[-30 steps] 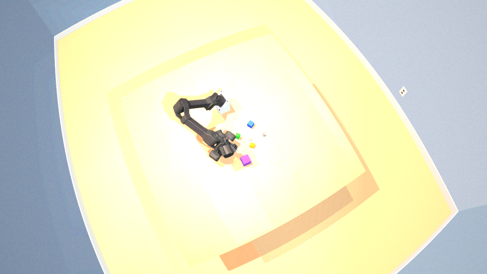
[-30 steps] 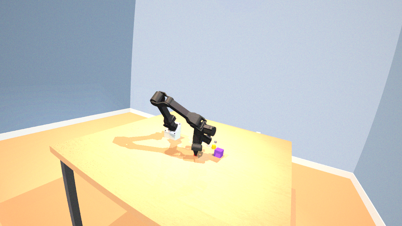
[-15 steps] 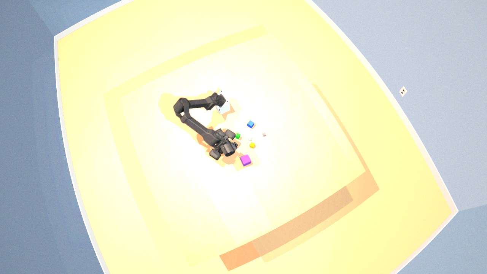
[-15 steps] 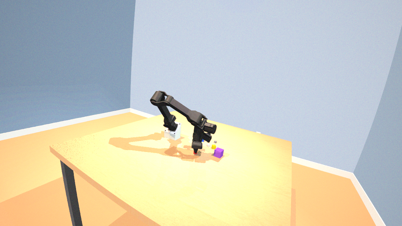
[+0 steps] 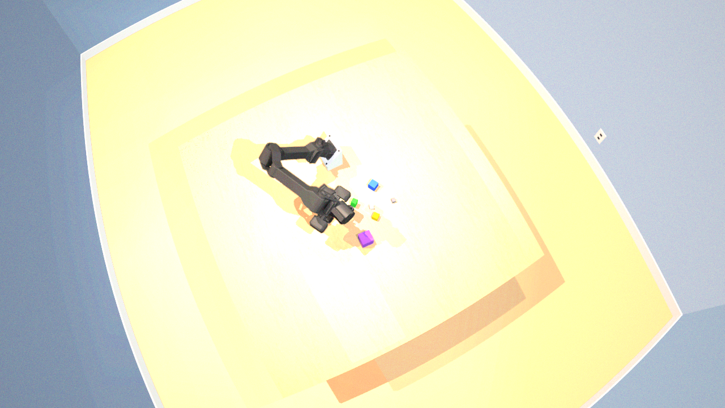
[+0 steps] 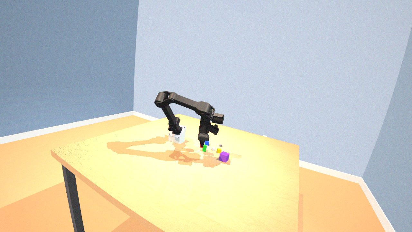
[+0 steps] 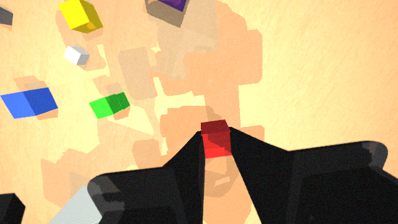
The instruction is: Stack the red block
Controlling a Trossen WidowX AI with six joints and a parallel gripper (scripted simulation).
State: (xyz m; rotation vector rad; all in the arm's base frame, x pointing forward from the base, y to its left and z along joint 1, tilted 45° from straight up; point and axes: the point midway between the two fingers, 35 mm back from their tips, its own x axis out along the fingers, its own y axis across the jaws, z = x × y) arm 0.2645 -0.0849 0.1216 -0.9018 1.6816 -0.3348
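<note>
Now: gripper tip 180 mm to the right of the small white block, 80 mm above it and 20 mm short of it. Also, from my gripper tip: purple block: 130 mm ahead, 80 mm to the left, 70 mm below; red block: right at my gripper tip; yellow block: 170 mm to the left, 80 mm below, 70 mm ahead.
</note>
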